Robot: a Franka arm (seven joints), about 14 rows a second.
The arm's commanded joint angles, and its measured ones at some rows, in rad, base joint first. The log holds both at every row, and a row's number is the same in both.
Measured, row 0: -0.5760 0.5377 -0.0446 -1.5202 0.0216 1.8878 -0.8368
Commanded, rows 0 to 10: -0.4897 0.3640 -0.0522 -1.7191 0.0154 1.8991 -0.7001; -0.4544 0.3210 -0.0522 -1.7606 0.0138 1.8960 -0.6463; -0.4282 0.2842 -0.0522 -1.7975 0.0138 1.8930 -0.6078; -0.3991 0.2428 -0.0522 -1.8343 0.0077 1.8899 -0.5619; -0.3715 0.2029 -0.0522 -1.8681 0.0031 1.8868 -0.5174; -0.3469 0.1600 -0.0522 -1.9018 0.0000 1.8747 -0.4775; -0.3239 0.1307 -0.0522 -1.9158 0.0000 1.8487 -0.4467; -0.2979 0.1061 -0.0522 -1.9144 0.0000 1.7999 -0.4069; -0.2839 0.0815 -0.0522 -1.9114 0.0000 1.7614 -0.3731; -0.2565 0.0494 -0.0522 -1.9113 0.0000 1.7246 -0.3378; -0.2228 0.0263 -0.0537 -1.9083 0.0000 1.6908 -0.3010
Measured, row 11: -0.2762 0.1063 -0.0425 -1.8746 0.0122 1.7384 -0.3688
